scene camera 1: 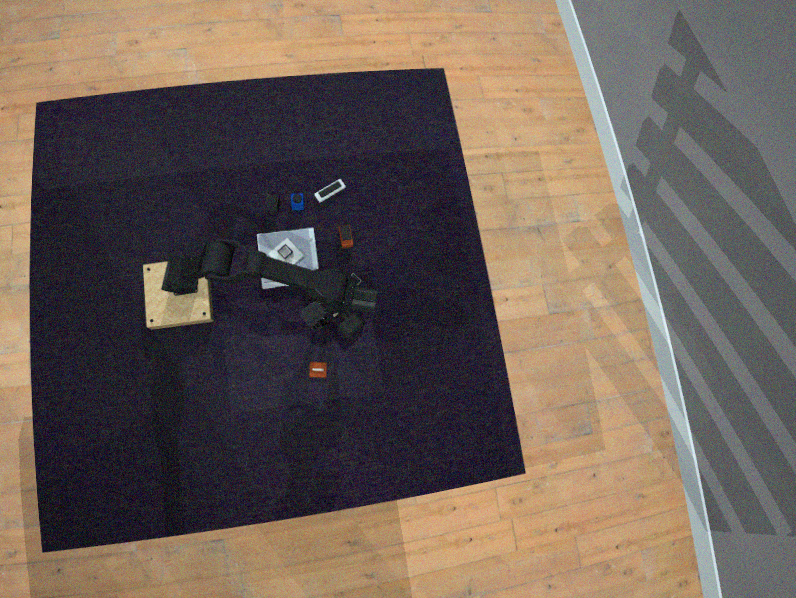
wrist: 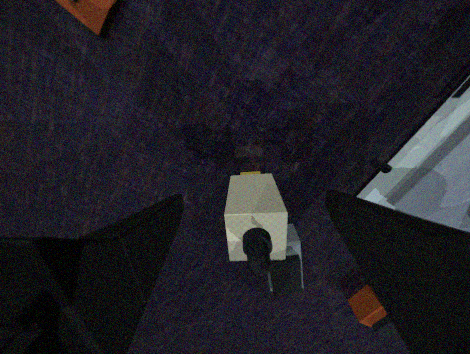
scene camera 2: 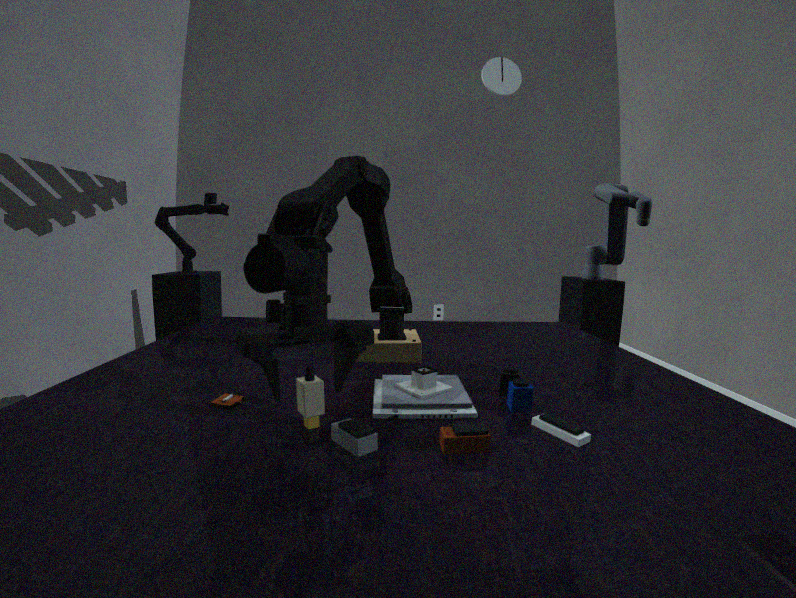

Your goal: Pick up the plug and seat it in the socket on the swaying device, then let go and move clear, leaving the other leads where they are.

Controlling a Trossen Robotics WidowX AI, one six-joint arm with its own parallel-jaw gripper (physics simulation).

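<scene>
The plug (scene camera 2: 310, 395) (wrist: 256, 197) is a cream block with a black stub on top and a yellow tip below. It stands upright. My gripper (scene camera 1: 332, 319) (scene camera 2: 307, 392) (wrist: 253, 198) is open, with one finger on each side of the plug and a gap on both sides. In scene camera 1 the arm largely hides the plug. The device (scene camera 1: 307, 239) (scene camera 2: 456, 397) (wrist: 425, 200) is a flat grey slab with a pale rim. Its socket (scene camera 1: 285, 251) (scene camera 2: 424, 378) is a small pale block on a white diamond-shaped plate. The socket does not show in the wrist view.
A grey block (scene camera 2: 354, 437) (wrist: 294, 239) stands close to the plug. An orange block (scene camera 1: 346, 236) (scene camera 2: 464, 440) (wrist: 366, 304), a blue block (scene camera 1: 296, 201) (scene camera 2: 519, 396), a black block (scene camera 1: 272, 204) and a white bar (scene camera 1: 330, 190) (scene camera 2: 561, 431) surround the device. A flat orange piece (scene camera 1: 317, 369) (scene camera 2: 227, 399) lies apart.
</scene>
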